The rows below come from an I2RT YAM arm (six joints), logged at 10 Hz.
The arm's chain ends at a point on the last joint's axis. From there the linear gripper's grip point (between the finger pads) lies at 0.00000 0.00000 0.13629 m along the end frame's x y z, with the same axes.
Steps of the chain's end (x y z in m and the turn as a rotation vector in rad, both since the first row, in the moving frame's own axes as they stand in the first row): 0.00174, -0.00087, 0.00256, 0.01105, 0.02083, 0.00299; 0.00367, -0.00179, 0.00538, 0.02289, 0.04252, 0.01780; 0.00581, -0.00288, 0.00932, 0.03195, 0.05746, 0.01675; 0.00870, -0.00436, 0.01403, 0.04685, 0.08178, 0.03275; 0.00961, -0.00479, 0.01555, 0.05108, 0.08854, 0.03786; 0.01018, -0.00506, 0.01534, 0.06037, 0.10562, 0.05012; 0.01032, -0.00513, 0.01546, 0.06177, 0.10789, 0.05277; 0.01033, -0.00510, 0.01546, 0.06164, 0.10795, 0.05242; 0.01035, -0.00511, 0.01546, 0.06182, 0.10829, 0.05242; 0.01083, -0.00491, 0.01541, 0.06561, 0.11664, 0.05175
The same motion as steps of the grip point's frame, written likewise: 0.00458, -0.00237, 0.00252, 0.01105, 0.02083, 0.00299; 0.00949, -0.00486, 0.00522, 0.02289, 0.04252, 0.01780; 0.01367, -0.00717, 0.00903, 0.03195, 0.05746, 0.01675; 0.01993, -0.01055, 0.01343, 0.04685, 0.08178, 0.03275; 0.02178, -0.01151, 0.01484, 0.05108, 0.08854, 0.03786; 0.02474, -0.01290, 0.01433, 0.06037, 0.10562, 0.05012; 0.02520, -0.01314, 0.01441, 0.06177, 0.10789, 0.05277; 0.02522, -0.01309, 0.01441, 0.06164, 0.10795, 0.05242; 0.02528, -0.01312, 0.01440, 0.06182, 0.10829, 0.05242; 0.02690, -0.01341, 0.01419, 0.06561, 0.11664, 0.05175
